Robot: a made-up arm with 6 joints.
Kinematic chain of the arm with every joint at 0, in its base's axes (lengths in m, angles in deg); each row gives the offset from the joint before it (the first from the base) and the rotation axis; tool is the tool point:
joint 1: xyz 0 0 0.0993 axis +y
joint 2: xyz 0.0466 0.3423 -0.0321 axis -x
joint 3: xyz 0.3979 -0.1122 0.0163 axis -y
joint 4: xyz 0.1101 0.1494 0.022 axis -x
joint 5: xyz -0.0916 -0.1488 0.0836 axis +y
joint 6: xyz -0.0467 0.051 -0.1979 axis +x
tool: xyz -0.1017 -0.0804 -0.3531
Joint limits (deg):
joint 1: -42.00..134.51
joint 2: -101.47..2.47
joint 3: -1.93..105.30
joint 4: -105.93..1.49
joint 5: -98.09..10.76
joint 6: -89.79..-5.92
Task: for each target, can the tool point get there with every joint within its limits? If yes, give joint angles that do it. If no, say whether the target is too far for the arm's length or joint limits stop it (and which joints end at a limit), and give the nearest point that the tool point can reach.
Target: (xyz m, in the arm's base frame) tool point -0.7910 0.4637 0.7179
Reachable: no: joint limits stop it (at a limit: joint 1, joint 2, joint 5) | nearest point -0.5541 0.4228 0.2495 | short by 0.526 m
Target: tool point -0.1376 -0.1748 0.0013
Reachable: no: joint limits stop it (at a limit: joint 1, joint 3, joint 4, joint 5, joint 6) | nearest point -0.1987 -0.2450 -0.0614 | short by 0.112 m
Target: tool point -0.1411 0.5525 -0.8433
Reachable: yes | joints 98.06 -10.69 49.09 -73.02 -56.08 -32.95
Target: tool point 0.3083 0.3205 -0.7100
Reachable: yes | joints 40.93 -11.73 18.11 -39.62 -45.63 -47.52
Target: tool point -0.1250 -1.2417 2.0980
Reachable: no: too far | nearest point 0.2235 -0.0734 0.8226 | short by 1.764 m
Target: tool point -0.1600 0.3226 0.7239
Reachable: no: joint limits stop it (at a limit: joint 1, joint 3, joint 4) | nearest point -0.1039 0.3247 0.6864 | short by 0.067 m
